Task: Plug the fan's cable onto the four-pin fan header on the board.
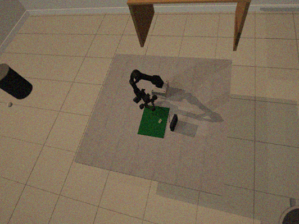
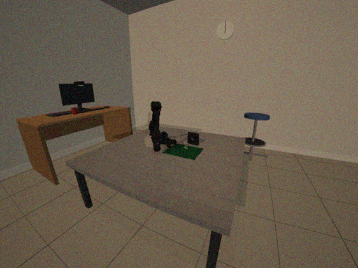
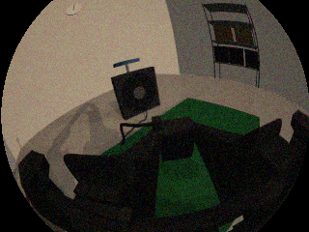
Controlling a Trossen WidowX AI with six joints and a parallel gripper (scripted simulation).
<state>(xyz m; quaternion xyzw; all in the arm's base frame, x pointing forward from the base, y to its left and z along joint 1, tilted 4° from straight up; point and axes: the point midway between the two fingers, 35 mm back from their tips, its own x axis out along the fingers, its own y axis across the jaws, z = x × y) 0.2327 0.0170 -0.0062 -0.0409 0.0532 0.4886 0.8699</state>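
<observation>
My gripper tip is now 1 cm above the dark fan plug. Also, from my gripper tip: green board 8 cm ahead, 2 cm to the left, 9 cm below; then black fan 5 cm ahead, 21 cm to the left, 2 cm below; then pale four-pin header 6 cm ahead, 8 cm to the left, 8 cm below.
</observation>
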